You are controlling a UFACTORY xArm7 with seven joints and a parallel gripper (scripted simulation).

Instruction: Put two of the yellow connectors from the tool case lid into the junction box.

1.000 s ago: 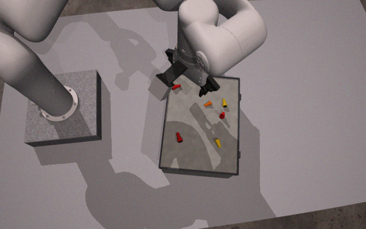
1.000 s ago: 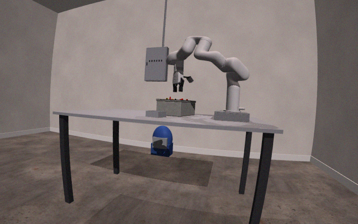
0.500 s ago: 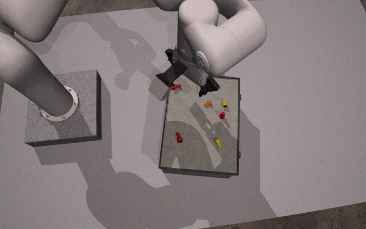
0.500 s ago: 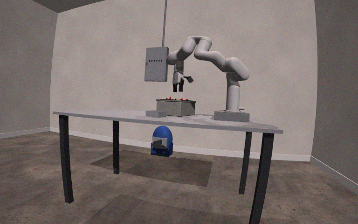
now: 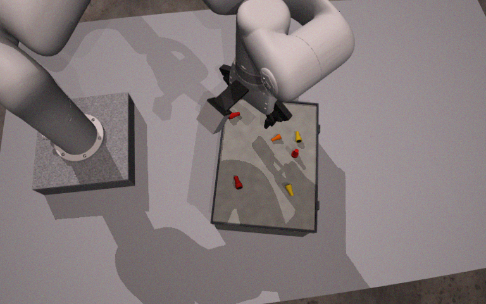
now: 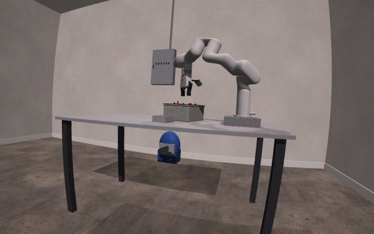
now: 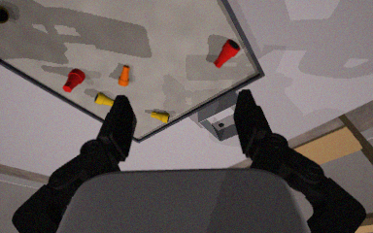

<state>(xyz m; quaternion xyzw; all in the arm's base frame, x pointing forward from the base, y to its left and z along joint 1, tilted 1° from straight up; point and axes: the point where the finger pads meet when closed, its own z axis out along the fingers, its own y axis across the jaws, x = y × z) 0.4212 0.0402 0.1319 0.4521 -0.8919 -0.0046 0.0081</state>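
Now: the orange connector 60 mm ahead of my hand, 30 mm to the right of it and 70 mm below it. Round my hand: tool case (40 mm ahead, 80 mm to the right, 110 mm below).
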